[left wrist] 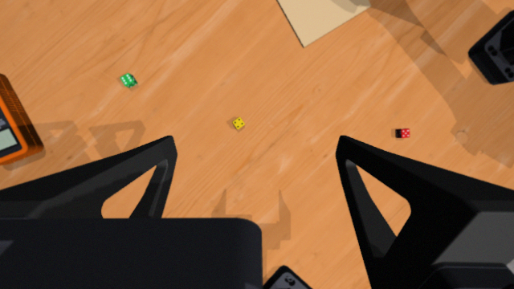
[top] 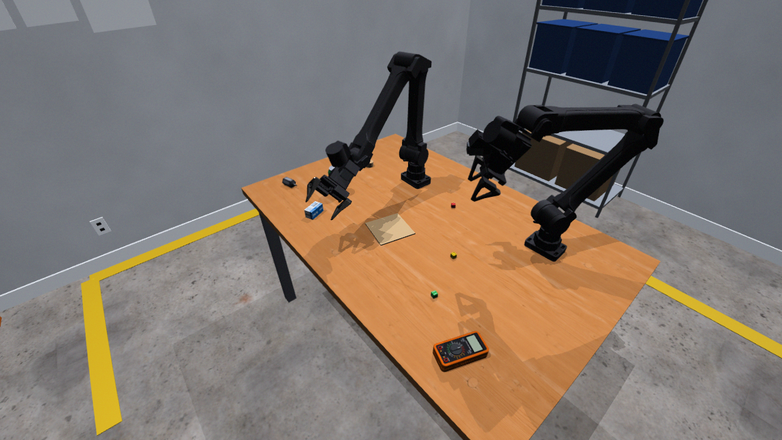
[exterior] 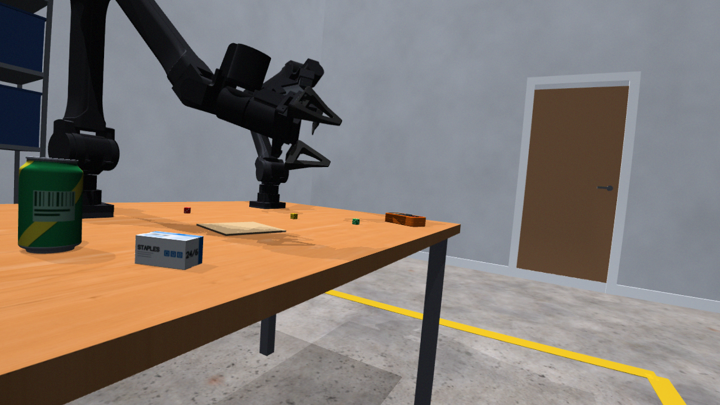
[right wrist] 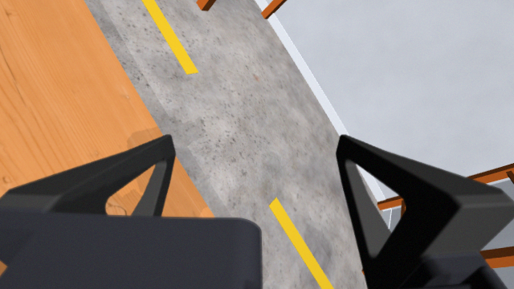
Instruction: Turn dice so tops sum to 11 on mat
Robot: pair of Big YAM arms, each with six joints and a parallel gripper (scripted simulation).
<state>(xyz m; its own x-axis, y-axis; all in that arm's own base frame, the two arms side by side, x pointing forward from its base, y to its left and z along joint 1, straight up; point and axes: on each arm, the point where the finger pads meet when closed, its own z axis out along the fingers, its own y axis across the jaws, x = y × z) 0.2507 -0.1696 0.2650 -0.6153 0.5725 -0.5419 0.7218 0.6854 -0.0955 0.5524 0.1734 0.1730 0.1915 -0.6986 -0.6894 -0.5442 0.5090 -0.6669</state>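
Right now my right hand is 38 cm to the right of the green die, 18 cm above it and 12 cm past it. The rest, counted from my right hand: yellow die 31 cm to the left, 30 cm behind, 18 cm below; tan mat 24 cm behind, 18 cm below, 5 cm to the left; black object 48 cm to the right, 17 cm below, 13 cm behind.
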